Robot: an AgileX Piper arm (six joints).
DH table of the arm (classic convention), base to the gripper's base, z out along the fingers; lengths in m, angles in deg. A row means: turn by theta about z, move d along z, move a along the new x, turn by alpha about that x. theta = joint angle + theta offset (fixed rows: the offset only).
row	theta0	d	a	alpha
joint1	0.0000	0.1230	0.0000	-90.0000
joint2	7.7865	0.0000	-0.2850	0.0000
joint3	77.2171	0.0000	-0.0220	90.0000
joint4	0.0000	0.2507	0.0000	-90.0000
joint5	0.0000	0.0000	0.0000	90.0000
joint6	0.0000	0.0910	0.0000	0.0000
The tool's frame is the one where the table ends.
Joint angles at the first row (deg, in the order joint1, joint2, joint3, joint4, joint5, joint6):
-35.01, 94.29, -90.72, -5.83, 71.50, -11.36
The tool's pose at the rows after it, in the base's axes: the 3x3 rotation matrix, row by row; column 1 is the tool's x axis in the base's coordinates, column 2 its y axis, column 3 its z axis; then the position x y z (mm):
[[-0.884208 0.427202 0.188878], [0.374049 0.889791 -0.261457], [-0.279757 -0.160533 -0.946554]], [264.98 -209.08 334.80]
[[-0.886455 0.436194 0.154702], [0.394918 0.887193 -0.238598], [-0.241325 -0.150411 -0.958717]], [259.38 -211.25 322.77]
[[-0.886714 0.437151 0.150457], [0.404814 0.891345 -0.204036], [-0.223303 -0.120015 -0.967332]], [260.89 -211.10 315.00]
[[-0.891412 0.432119 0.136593], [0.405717 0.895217 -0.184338], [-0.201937 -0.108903 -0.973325]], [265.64 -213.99 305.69]
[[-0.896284 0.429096 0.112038], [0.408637 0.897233 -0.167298], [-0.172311 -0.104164 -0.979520]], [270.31 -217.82 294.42]
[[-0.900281 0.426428 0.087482], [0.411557 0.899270 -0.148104], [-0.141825 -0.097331 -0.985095]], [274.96 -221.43 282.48]
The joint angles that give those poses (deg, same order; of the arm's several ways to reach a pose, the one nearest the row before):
-36.79, 94.05, -88.37, -5.83, 71.39, -11.49
-37.69, 94.05, -85.88, -5.71, 71.28, -11.49
-37.91, 94.71, -85.10, -4.15, 71.27, -11.73
-37.91, 96.29, -85.11, -3.73, 71.05, -11.97
-37.91, 98.18, -85.11, -3.83, 70.92, -11.97
-37.91, 100.14, -85.11, -3.83, 70.77, -11.97

